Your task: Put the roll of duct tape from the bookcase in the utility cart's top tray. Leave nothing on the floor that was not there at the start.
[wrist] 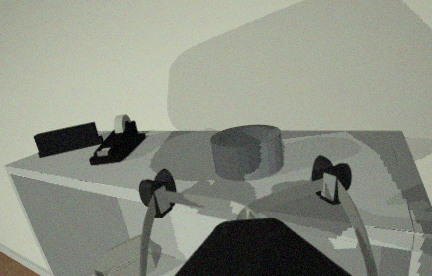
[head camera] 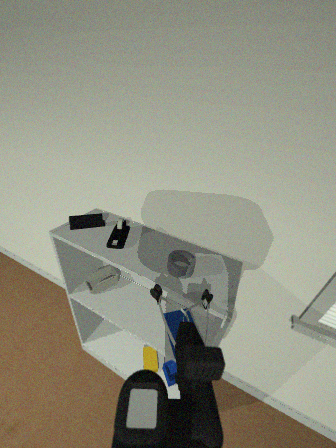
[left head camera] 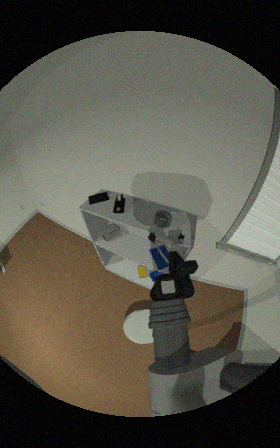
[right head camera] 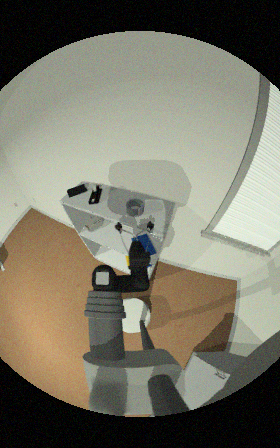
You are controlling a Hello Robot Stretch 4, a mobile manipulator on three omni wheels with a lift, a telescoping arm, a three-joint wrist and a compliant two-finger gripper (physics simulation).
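Pixels of known places: gripper, fingertip midpoint: [wrist: 242, 178] [head camera: 181, 289] [left head camera: 165, 233] [right head camera: 133, 222]; robot's base, origin of the base link: [left head camera: 142, 325] [right head camera: 131, 314].
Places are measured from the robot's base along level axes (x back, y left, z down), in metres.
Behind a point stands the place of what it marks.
Note:
The grey duct tape roll [head camera: 180, 272] @[z -1.062, x -0.550, y -0.089 m] [left head camera: 162, 224] @[z -1.058, x -0.551, y -0.086 m] [right head camera: 135, 212] @[z -1.063, x -0.550, y -0.097 m] [wrist: 270, 155] @[z -1.060, x -0.559, y -0.123 m] lies flat on the top board of the white bookcase [head camera: 86, 238] @[z -1.032, x -0.735, y 0.305 m] [left head camera: 134, 223] @[z -1.032, x -0.586, y 0.067 m] [right head camera: 108, 209] @[z -1.033, x -0.617, y 0.061 m] [wrist: 175, 167] @[z -1.032, x -0.626, y 0.022 m], right of its middle. My gripper [head camera: 182, 295] @[z -1.077, x -0.468, y -0.084 m] [left head camera: 167, 238] @[z -1.077, x -0.468, y -0.084 m] [right head camera: 134, 227] @[z -1.077, x -0.468, y -0.084 m] [wrist: 242, 178] @[z -1.077, x -0.468, y -0.084 m] is open and empty, its fingertips wide apart near the board's front edge. The roll is beyond the fingertips, between their lines in the wrist view, and does not touch them. I cannot clearly identify the utility cart in these views.
A black tape dispenser [head camera: 118, 235] @[z -1.062, x -0.735, y 0.167 m] [wrist: 117, 145] @[z -1.057, x -0.716, y 0.154 m] and a black block [head camera: 86, 221] @[z -1.068, x -0.815, y 0.330 m] [wrist: 67, 139] @[z -1.062, x -0.815, y 0.328 m] stand left on the top board. Blue and yellow items [head camera: 150, 358] @[z -0.118, x -0.669, y -0.023 m] are on lower shelves. A white round object [left head camera: 139, 327] @[z -0.187, x 0.011, y 0.037 m] [right head camera: 135, 316] @[z -0.187, x 0.016, y -0.049 m] is below the arm. A window is at right.

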